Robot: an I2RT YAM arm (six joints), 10 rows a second.
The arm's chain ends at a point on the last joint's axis. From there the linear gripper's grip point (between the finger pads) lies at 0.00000 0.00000 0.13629 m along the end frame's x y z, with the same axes.
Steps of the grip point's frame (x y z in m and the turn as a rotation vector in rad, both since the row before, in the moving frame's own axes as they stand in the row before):
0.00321, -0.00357, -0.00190, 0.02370, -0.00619, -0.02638
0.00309, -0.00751, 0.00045, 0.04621, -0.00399, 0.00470
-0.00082, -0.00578, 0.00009, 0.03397, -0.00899, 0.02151
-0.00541, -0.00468, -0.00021, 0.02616, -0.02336, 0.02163
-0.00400, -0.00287, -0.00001, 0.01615, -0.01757, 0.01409
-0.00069, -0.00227, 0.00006, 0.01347, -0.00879, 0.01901
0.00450, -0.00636, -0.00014, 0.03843, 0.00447, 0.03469
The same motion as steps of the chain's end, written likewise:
0.00410, -0.00035, -0.00186, 0.02370, -0.00619, -0.02638
0.00362, -0.00121, 0.00060, 0.04621, -0.00399, 0.00470
0.00036, -0.00114, 0.00017, 0.03397, -0.00899, 0.02151
-0.00227, -0.00108, -0.00013, 0.02616, -0.02336, 0.02163
-0.00162, -0.00065, 0.00003, 0.01615, -0.01757, 0.01409
0.00049, -0.00042, 0.00008, 0.01347, -0.00879, 0.01901
0.00380, -0.00114, -0.00004, 0.03843, 0.00447, 0.03469

